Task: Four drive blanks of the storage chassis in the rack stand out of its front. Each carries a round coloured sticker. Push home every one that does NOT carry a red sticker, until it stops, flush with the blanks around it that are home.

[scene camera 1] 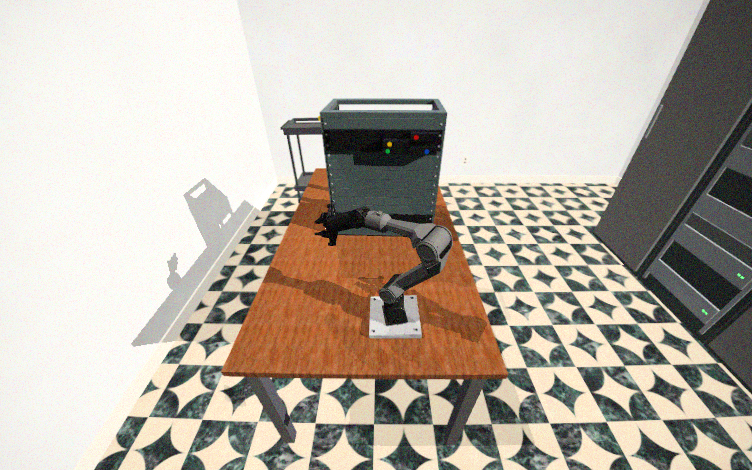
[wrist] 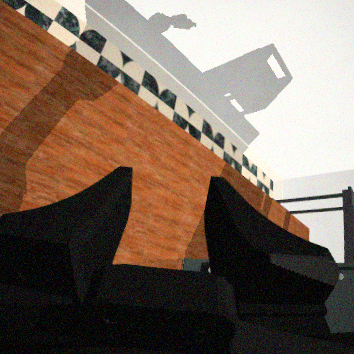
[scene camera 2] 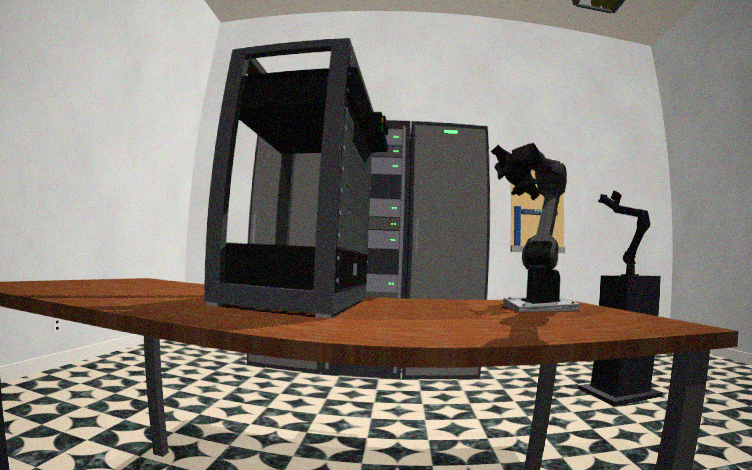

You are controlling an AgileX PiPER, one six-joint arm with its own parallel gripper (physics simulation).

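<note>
The rack (scene camera 1: pixel 382 119) (scene camera 2: pixel 334 121) stands on the table, with the black storage chassis (scene camera 1: pixel 346 141) high in its front. Scene camera 1 shows a yellow-stickered blank (scene camera 1: pixel 389 144), a green-stickered blank (scene camera 1: pixel 387 151) just below it, a red-stickered blank (scene camera 1: pixel 415 136) up to the right and a blue-stickered blank (scene camera 1: pixel 426 151) at the lower right. Scene camera 2 shows dark blanks (scene camera 2: pixel 379 123) jutting from the front, overlapping; how far each stands out is unclear. My gripper (scene camera 1: pixel 318 226) (scene camera 2: pixel 509 176) (wrist: pixel 169 189) is open and empty, above the table's left side, in front of the rack and apart from it.
The table (scene camera 1: pixel 310 343) (scene camera 2: pixel 443 327) carries the arm's white base plate (scene camera 1: pixel 377 330) (scene camera 2: pixel 512 305). A dark cart (scene camera 1: pixel 299 131) stands behind the rack at the left. Tall cabinets (scene camera 1: pixel 637 138) (scene camera 2: pixel 449 210) stand on the far side. Another arm stands on a black pedestal (scene camera 2: pixel 629 290).
</note>
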